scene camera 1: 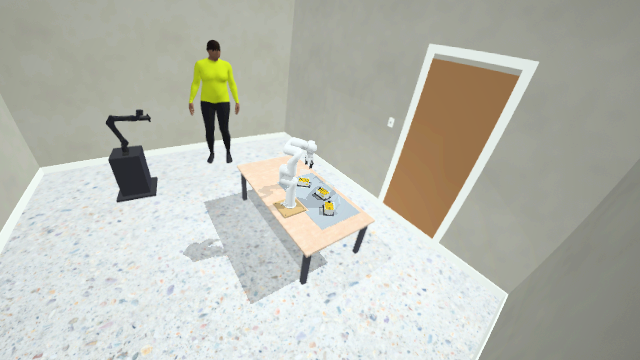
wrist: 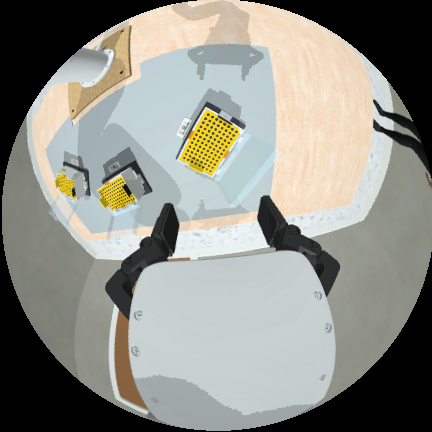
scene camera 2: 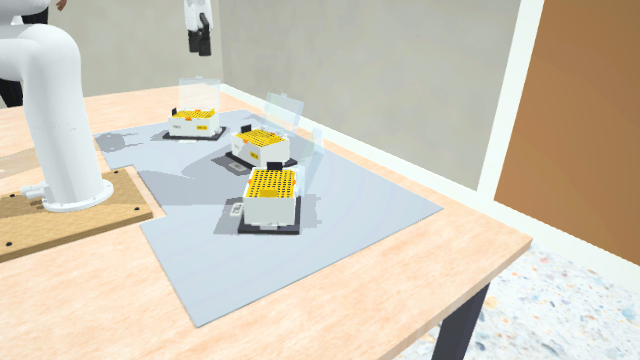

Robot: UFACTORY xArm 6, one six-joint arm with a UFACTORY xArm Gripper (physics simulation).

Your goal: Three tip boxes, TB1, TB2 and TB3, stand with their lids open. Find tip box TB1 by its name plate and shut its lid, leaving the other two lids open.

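Where they show: gripper, fingertip midpoint: (scene camera 1: 308,166) (wrist: 217,209) (scene camera 2: 200,54); arm's base at its link origin: (scene camera 1: 289,204) (scene camera 2: 79,196).
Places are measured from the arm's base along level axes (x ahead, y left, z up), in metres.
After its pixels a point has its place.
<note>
Three white tip boxes with yellow racks stand on dark bases: the far one (scene camera 1: 303,182) @(x 0.278, y 0.257, z 0.039 m) (scene camera 2: 193,126) @(x 0.288, y 0.247, z 0.027 m) (wrist: 211,142), the middle one (scene camera 1: 322,193) @(x 0.367, y -0.006, z 0.047 m) (scene camera 2: 260,150) (wrist: 118,193) @(x 0.393, y 0.037, z 0.048 m) and the near one (scene camera 1: 328,209) @(x 0.283, y -0.250, z 0.061 m) (scene camera 2: 270,210) (wrist: 65,184) @(x 0.316, y -0.207, z 0.047 m). Their clear lids (scene camera 2: 200,93) @(x 0.341, y 0.350, z 0.093 m) (scene camera 2: 283,111) @(x 0.467, y 0.043, z 0.099 m) (scene camera 2: 311,165) @(x 0.351, y -0.294, z 0.111 m) all stand open. Small name plates (wrist: 183,127) @(x 0.265, y 0.233, z -0.007 m) (wrist: 114,166) @(x 0.330, y 0.012, z -0.007 m) (wrist: 74,161) @(x 0.263, y -0.172, z -0.007 m) lie beside the boxes; their lettering is too small to read surely, so I cannot tell which is TB1. My gripper (scene camera 1: 309,165) @(x 0.337, y 0.295, z 0.214 m) (scene camera 2: 200,53) @(x 0.337, y 0.295, z 0.214 m) (wrist: 217,209) @(x 0.337, y 0.295, z 0.214 m) is open and empty, high above the far box's end of the mat.
The boxes stand on a grey-blue mat (scene camera 1: 332,221) @(x 0.272, y -0.359, z -0.009 m) (scene camera 2: 210,280) @(x 0.163, y -0.340, z -0.009 m) (wrist: 165,75) @(x 0.128, y 0.200, z -0.009 m) on a wooden table (scene camera 1: 311,244) @(x -0.043, y -0.519, z -0.012 m) (scene camera 2: 100,300) @(x 0.022, y -0.308, z -0.012 m) (wrist: 320,125) @(x 0.219, y 0.610, z -0.012 m). My arm's base stands on a wooden board (scene camera 2: 125,200) @(x 0.080, y -0.062, z 0.001 m) beside the mat. A person (scene camera 1: 215,82) and a dark arm on a pedestal (scene camera 1: 131,172) stand beyond the table.
</note>
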